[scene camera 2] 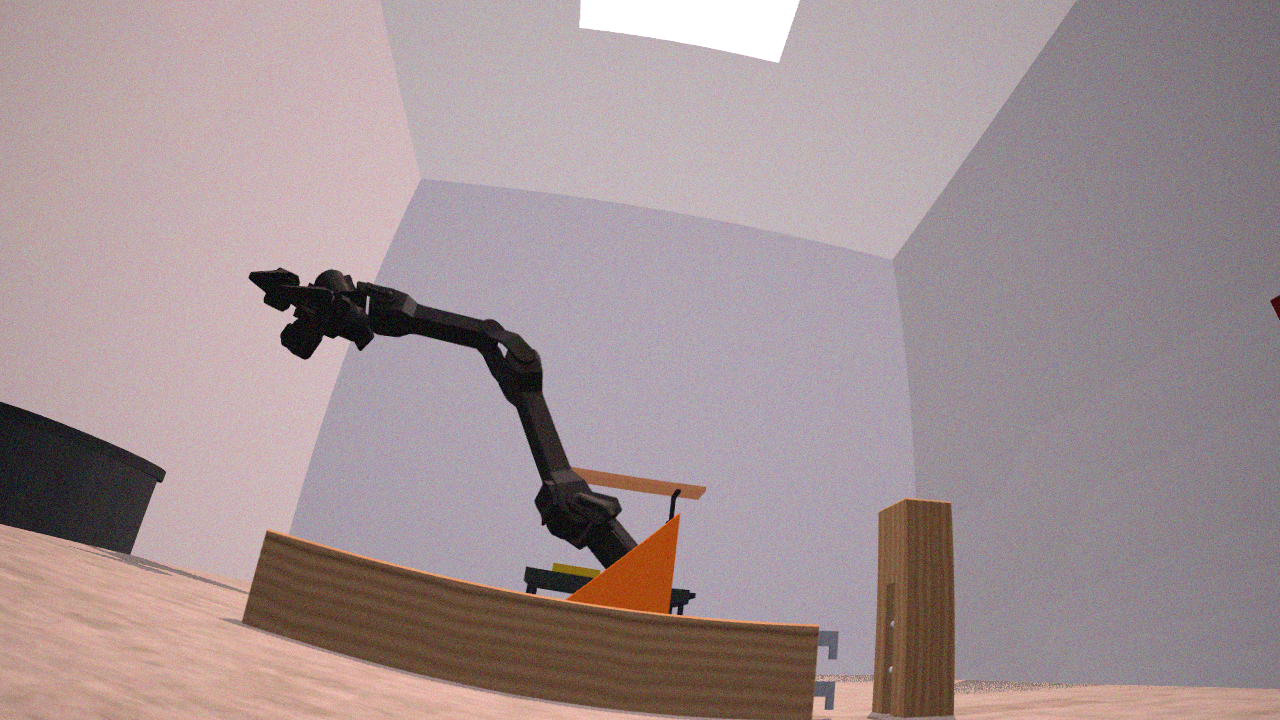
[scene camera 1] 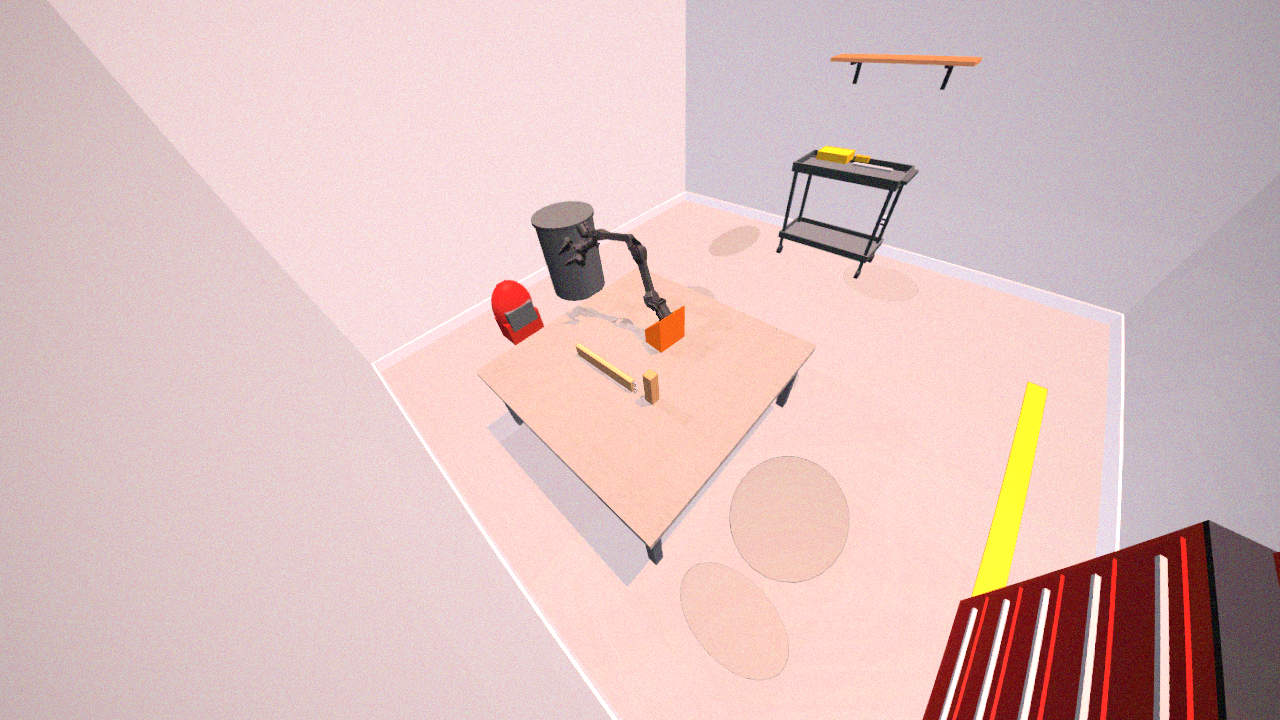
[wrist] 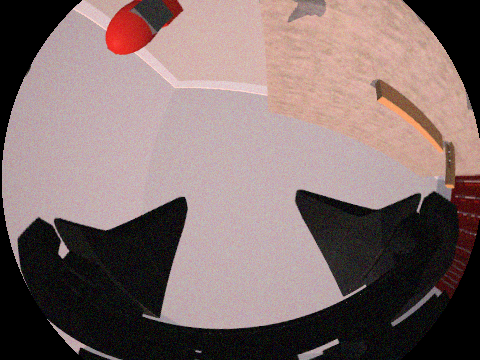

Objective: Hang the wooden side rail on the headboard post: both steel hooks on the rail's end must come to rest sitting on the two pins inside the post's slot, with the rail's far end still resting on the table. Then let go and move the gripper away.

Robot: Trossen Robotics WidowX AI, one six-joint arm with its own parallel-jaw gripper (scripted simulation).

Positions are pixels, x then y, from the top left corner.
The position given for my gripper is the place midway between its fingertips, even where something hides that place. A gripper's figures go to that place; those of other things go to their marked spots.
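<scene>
My gripper [scene camera 2: 263, 281] is sitting 86 cm from the lens, and there's a wooden side rail [scene camera 2: 493, 638] that's 40 cm from the lens.
</scene>
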